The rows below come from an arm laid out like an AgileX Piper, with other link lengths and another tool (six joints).
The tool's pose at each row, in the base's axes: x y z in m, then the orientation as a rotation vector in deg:
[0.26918 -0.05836 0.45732 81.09 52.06 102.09]
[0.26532 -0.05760 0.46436 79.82 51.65 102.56]
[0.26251 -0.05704 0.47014 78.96 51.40 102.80]
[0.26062 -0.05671 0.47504 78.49 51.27 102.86]
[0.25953 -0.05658 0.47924 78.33 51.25 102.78]
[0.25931 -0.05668 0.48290 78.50 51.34 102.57]
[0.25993 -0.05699 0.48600 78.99 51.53 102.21]
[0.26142 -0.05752 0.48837 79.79 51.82 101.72]
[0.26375 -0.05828 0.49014 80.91 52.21 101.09]
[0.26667 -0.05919 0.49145 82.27 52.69 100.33]
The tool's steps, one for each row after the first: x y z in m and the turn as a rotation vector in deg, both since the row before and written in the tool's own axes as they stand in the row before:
[0.00490 0.00588 -0.00253 -0.90 0.61 -0.34]
[0.00390 0.00488 -0.00162 -0.59 0.38 -0.28]
[0.00307 0.00419 -0.00084 -0.32 0.17 -0.20]
[0.00239 0.00362 -0.00019 -0.10 0.01 -0.14]
[0.00175 0.00318 0.00052 0.14 -0.16 -0.06]
[0.00113 0.00272 0.00119 0.36 -0.33 0.00]
[0.00043 0.00212 0.00185 0.59 -0.49 0.07]
[-0.00020 0.00166 0.00252 0.81 -0.66 0.15]
[-0.00062 0.00133 0.00299 1.00 -0.78 0.19]

